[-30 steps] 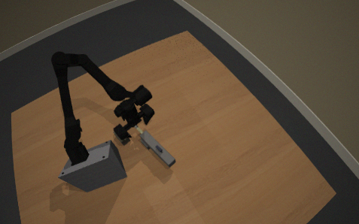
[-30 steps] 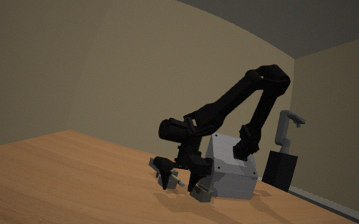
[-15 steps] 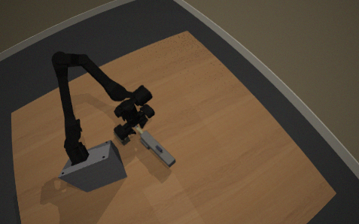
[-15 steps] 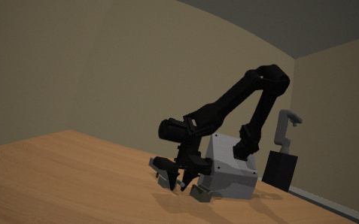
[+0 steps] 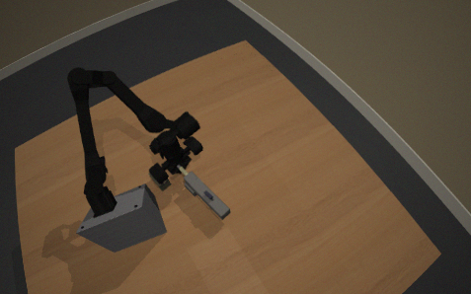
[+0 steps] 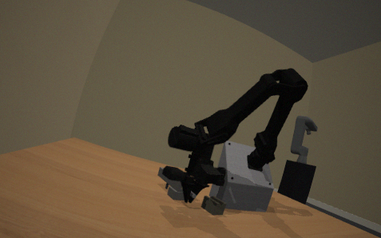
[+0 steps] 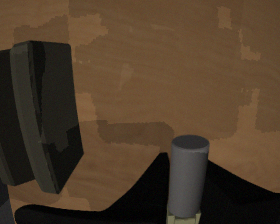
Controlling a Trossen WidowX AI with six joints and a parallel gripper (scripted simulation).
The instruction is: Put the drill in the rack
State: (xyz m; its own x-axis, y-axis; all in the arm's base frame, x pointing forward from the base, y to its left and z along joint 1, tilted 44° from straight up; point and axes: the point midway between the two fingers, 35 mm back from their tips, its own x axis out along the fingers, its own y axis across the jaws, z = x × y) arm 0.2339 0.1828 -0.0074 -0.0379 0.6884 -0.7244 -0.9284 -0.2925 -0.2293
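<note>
My gripper tip is 4 cm to the left of the cylindrical drill, 3 cm below it and 1 cm short of it. Round my gripper tip: long grey block: 13 cm to the right, 5 cm ahead, 3 cm above; blue key: 15 cm to the right, 6 cm ahead, 4 cm above; olive-grey rack: 8 cm behind.
</note>
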